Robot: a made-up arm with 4 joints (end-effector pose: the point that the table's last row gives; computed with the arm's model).
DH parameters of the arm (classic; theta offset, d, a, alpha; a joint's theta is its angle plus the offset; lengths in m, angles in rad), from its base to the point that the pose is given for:
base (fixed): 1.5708 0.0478 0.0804 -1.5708
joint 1: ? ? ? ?
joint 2: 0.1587 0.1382 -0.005 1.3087
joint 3: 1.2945 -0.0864 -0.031 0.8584
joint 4: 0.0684 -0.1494 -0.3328 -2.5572
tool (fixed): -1.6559 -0.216 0 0
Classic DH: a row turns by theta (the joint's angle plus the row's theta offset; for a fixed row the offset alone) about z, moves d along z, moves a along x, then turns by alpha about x.
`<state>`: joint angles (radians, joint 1 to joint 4).
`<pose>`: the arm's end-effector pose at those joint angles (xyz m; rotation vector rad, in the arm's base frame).
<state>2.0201 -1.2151 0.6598 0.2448</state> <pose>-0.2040 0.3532 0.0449 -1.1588 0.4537 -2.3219</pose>
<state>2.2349 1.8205 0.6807 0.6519</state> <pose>0.0787 -0.1778 0.3626 -1.2513 -0.0991 0.9080</pose>
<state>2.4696 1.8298 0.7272 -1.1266</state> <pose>0.0290 0.2509 0.0041 1.9343 -0.6774 -2.0676</pose>
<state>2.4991 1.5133 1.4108 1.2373</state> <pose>-0.0552 -0.3624 0.3256 -0.8397 0.4252 0.1544</pose>
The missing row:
joint 1: -1.3744 0.0782 -0.0522 -1.415
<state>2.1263 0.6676 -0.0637 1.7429</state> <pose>0.2851 -0.1318 -0.0300 0.1922 -0.2746 1.4511</pose>
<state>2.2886 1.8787 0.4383 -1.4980</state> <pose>-0.1087 0.2413 -0.0992 1.7334 -0.4603 -1.6814</pose>
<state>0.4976 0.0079 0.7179 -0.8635</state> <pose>-0.1727 -0.0473 0.2112 0.7499 2.5529 -0.9911</pose>
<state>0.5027 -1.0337 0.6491 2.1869</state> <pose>0.0161 0.5009 -0.0726 1.1451 -0.2919 2.6818</pose>
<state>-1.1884 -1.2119 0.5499 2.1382</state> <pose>-0.0566 0.0928 0.4865 -0.6025 2.0885 -1.3976</pose>
